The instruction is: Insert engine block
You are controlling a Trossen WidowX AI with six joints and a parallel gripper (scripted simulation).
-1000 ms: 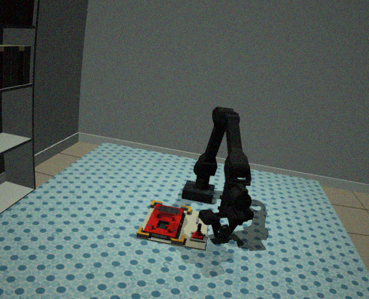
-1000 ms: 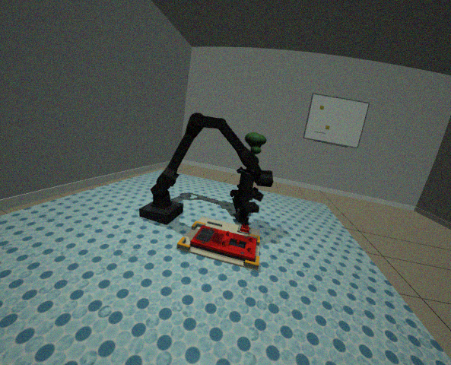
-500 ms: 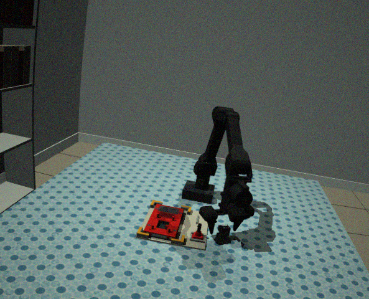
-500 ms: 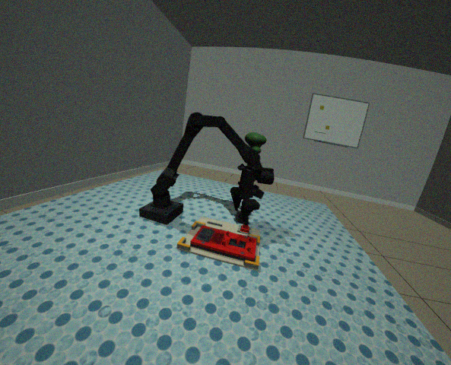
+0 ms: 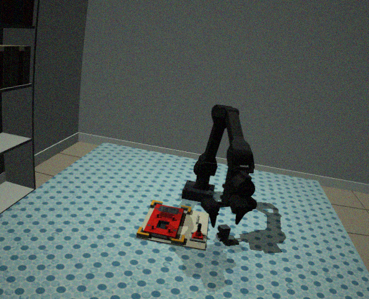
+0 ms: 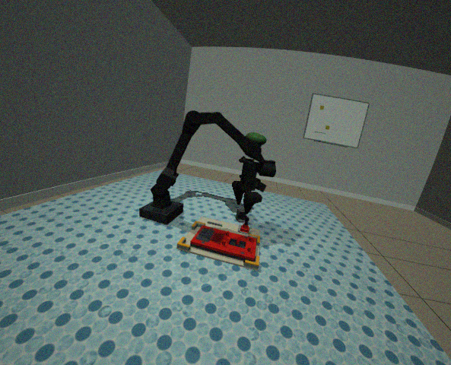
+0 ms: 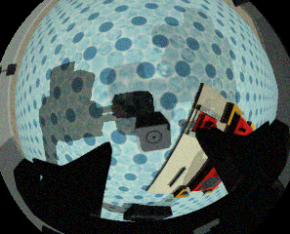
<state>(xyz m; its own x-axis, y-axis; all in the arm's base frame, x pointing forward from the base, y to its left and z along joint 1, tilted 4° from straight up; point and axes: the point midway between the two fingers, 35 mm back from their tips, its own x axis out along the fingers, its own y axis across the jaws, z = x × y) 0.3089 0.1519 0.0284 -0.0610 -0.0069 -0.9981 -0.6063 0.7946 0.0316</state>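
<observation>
The engine block is 1 cm to the right of my gripper tip and 3 cm below it. Round my gripper tip: cream base plate: 18 cm to the right, 4 cm below; then dark upright post: 4 cm ahead, 8 cm to the right, 2 cm below.
</observation>
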